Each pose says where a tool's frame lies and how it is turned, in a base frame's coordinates. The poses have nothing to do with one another.
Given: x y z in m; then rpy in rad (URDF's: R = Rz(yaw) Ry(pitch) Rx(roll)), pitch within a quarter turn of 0, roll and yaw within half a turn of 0.
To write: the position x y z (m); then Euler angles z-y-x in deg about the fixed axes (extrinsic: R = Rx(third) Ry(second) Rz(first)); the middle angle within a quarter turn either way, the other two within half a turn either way. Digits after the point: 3 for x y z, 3 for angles.
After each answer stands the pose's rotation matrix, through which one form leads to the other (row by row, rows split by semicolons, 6 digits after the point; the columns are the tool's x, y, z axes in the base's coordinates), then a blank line. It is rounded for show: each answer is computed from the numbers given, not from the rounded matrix.
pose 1, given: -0.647, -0.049, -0.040, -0.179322, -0.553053, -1.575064
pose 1, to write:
-0.647, -0.049, -0.040, -90.212, 10.403, -31.650
-0.003631 0.983556 0.180567; -0.850917 -0.097890 0.516099; 0.525288 -0.151773 0.837280

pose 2, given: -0.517, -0.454, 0.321, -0.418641, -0.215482, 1.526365
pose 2, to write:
-0.517, -0.454, 0.321, 87.267, -24.506, 11.224
0.043390 -0.908880 -0.414795; 0.975909 0.127416 -0.177104; 0.213818 -0.397118 0.892513

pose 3, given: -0.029, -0.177, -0.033, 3.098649, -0.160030, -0.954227
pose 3, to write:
-0.029, -0.177, -0.033, 55.125, 3.269, 171.085
0.570851 -0.819070 0.057031; -0.805442 -0.572125 -0.154711; 0.159348 0.042382 -0.986312

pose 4, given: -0.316, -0.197, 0.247, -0.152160, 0.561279, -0.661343
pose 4, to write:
-0.316, -0.197, 0.247, -39.124, 30.550, 13.669
0.668090 0.543413 0.508290; -0.519947 0.829601 -0.203514; -0.532269 -0.128318 0.836794

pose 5, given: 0.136, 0.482, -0.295, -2.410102, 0.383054, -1.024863
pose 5, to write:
0.136, 0.482, -0.295, 57.830, 25.244, -139.740
0.481587 -0.765636 0.426469; -0.792705 -0.173019 0.584537; -0.373755 -0.619570 -0.690247

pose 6, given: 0.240, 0.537, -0.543, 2.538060, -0.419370, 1.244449
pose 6, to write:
0.240, 0.537, -0.543, -67.468, 40.171, -169.778
0.292805 0.705793 0.645075; 0.865139 -0.482852 0.135606; 0.407185 0.518373 -0.751990

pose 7, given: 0.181, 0.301, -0.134, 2.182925, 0.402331, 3.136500
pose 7, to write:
0.181, 0.301, -0.134, 160.961, 13.248, -122.901
-0.920139 -0.317536 0.229162; 0.004686 0.576235 0.817270; -0.391564 0.753076 -0.528729

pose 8, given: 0.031, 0.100, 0.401, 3.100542, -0.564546, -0.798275
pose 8, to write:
0.031, 0.100, 0.401, 51.105, 20.104, 154.012
0.589644 -0.730875 0.343717; -0.605029 -0.681630 -0.411485; 0.535032 0.034671 -0.844120

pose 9, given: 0.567, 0.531, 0.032, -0.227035, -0.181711, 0.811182
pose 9, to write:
0.567, 0.531, 0.032, 45.050, -16.527, -1.634
0.677304 -0.678483 -0.284466; 0.713164 0.700465 0.027334; 0.180713 -0.221384 0.958297

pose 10, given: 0.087, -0.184, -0.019, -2.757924, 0.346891, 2.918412
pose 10, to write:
0.087, -0.184, -0.019, -160.246, 12.979, 153.499
-0.917110 0.329346 0.224589; 0.208149 0.876132 -0.434818; -0.339976 -0.352028 -0.872062

